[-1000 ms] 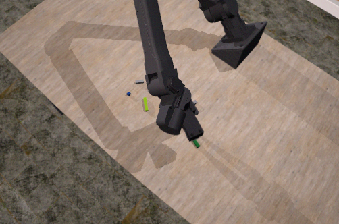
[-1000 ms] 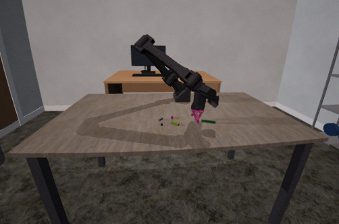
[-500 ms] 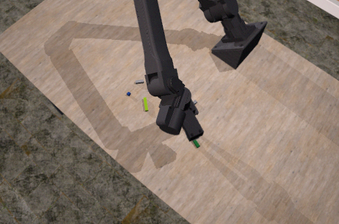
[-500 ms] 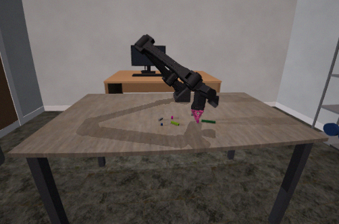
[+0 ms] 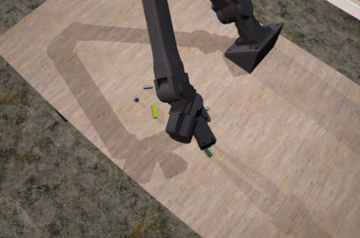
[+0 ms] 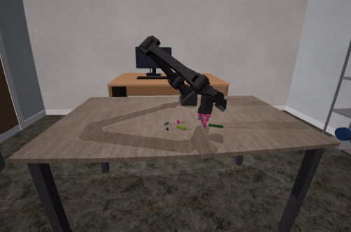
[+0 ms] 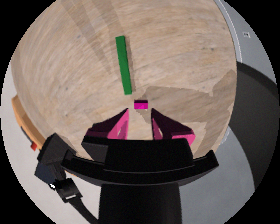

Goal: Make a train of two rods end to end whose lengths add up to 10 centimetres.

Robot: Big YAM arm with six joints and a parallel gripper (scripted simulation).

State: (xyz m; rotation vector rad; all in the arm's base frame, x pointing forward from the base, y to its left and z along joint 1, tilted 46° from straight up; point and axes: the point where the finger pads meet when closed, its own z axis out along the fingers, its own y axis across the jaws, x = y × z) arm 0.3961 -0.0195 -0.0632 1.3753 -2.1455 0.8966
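My hand is 1 cm short of the green rod, 7 cm to the right of it and 2 cm above it. Also, from my hand: blue rod 3 cm ahead, 21 cm to the right, 2 cm below; lime rod 2 cm ahead, 13 cm to the right, 2 cm below.
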